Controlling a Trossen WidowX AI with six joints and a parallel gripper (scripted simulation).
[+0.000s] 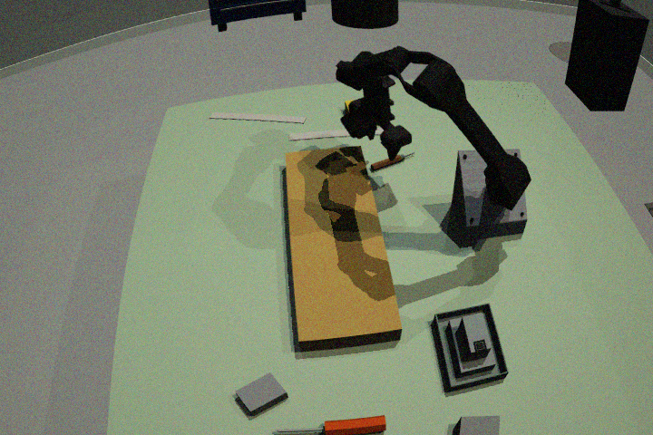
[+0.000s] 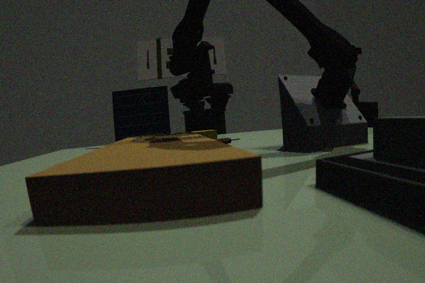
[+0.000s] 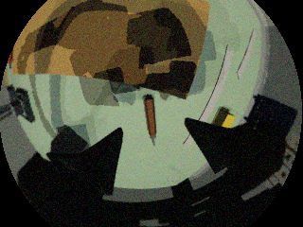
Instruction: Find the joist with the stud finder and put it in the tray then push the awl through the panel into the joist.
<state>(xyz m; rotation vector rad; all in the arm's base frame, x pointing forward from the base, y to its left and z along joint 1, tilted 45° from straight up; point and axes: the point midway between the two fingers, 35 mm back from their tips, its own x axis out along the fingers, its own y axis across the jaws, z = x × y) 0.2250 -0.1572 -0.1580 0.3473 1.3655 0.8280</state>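
Right now the awl is 5 cm behind my gripper tip, 1 cm to the right of it and 4 cm below it. Also, from my gripper tip: stud finder 6 cm behind, 55 cm to the left; yellow block 1 cm behind, 24 cm to the right, 4 cm below; grey tray 6 cm behind, 54 cm to the left, 4 cm below.
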